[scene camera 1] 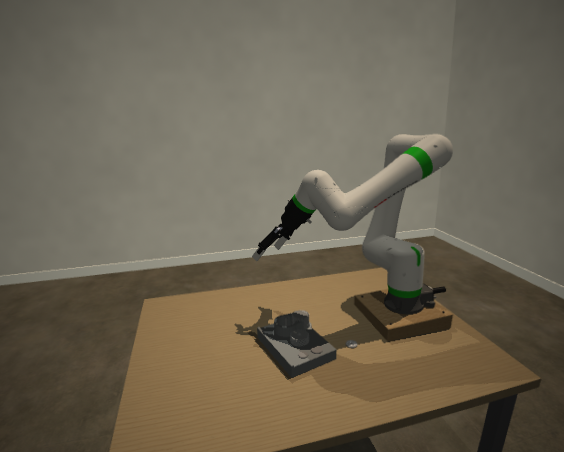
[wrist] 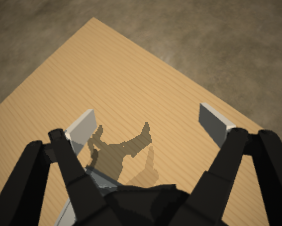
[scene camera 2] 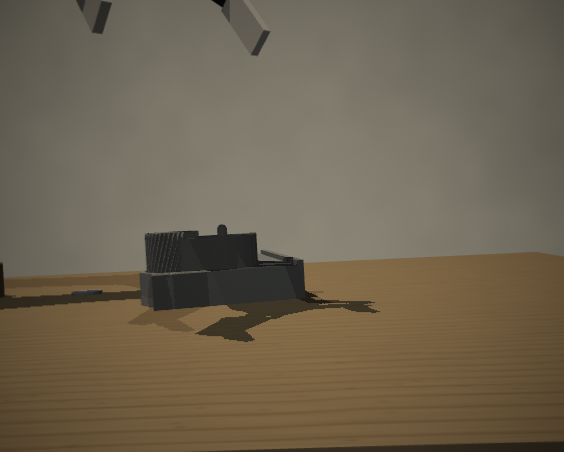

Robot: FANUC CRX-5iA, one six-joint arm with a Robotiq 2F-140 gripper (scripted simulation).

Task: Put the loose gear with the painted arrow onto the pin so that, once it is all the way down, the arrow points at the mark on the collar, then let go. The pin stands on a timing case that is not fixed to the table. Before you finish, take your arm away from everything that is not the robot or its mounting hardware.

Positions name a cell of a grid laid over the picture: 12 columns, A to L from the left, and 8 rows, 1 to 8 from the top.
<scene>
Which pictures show my gripper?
Scene camera 1, the wrist view and scene camera 2: all of them.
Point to a grey timing case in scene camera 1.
At F6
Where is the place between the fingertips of my gripper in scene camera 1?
At F5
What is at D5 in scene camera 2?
A grey timing case.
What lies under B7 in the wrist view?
My gripper.
</scene>
